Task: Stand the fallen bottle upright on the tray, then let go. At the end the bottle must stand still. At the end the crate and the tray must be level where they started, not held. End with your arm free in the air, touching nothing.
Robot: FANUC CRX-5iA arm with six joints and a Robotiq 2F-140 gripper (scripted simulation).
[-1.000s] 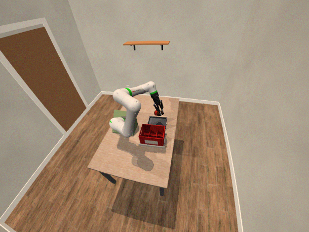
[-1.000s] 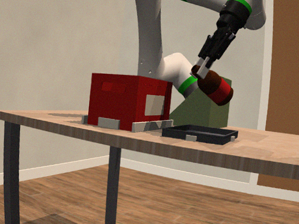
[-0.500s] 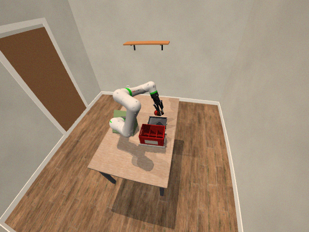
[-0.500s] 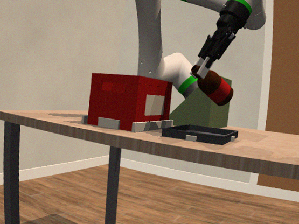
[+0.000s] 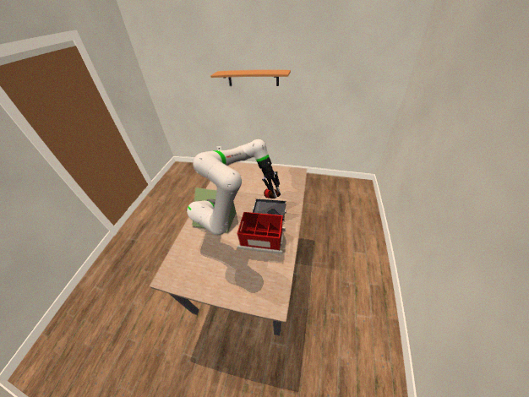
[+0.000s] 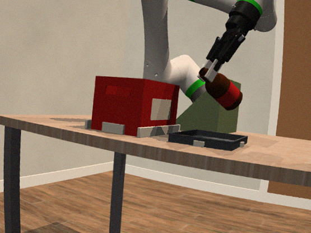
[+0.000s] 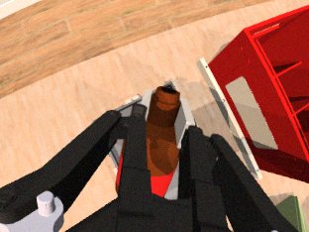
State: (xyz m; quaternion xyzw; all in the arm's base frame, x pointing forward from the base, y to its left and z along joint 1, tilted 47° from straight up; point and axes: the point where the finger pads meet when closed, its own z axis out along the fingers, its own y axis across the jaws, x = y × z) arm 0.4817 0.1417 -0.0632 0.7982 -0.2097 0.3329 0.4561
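Right now the brown bottle is 30 mm behind my hand, 20 mm to the left of it and 40 mm below it. From my hand the other things lie so: dark tray 60 mm behind, 10 mm to the left, 210 mm below; then red crate 70 mm behind, 270 mm to the right, 130 mm below.
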